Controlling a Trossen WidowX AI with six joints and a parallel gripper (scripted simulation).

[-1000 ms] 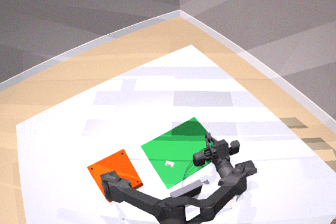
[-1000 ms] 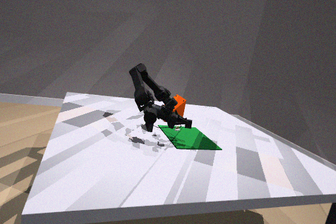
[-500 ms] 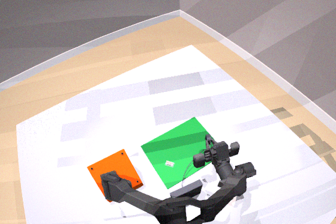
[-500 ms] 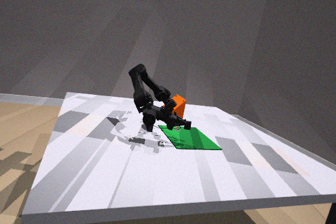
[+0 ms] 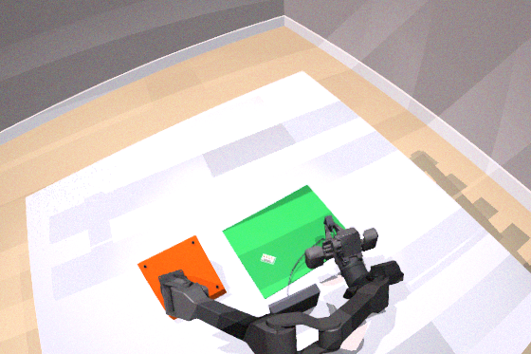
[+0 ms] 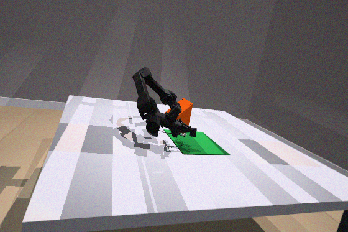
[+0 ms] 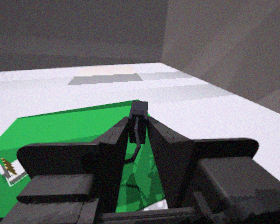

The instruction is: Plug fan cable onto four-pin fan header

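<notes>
My gripper tip is now 90 mm past the green board, 60 mm to the right of it and 100 mm above it. Round my gripper tip: dark fan block (170 mm behind, 140 mm to the right, 30 mm below); then dark plug (10 mm below).
</notes>
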